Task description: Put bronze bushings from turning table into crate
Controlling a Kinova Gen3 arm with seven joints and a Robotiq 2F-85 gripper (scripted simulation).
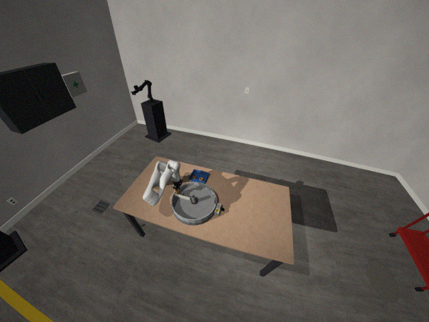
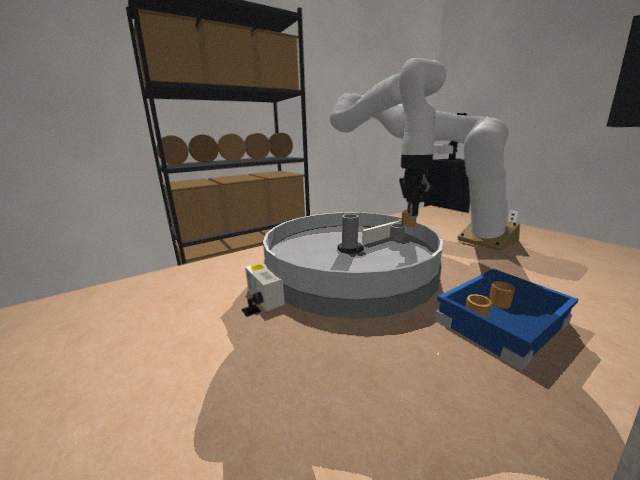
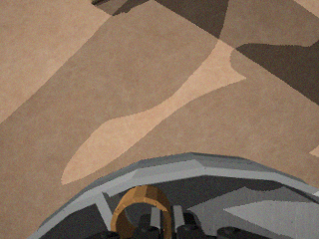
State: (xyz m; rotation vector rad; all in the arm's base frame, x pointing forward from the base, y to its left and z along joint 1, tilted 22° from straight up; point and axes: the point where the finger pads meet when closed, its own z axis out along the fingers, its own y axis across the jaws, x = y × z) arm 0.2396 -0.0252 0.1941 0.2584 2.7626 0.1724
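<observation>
My hand is 40 mm short of the blue crate, 310 mm to the right of it and 110 mm above it. Round my hand: grey turning table 180 mm ahead, 80 mm below.
</observation>
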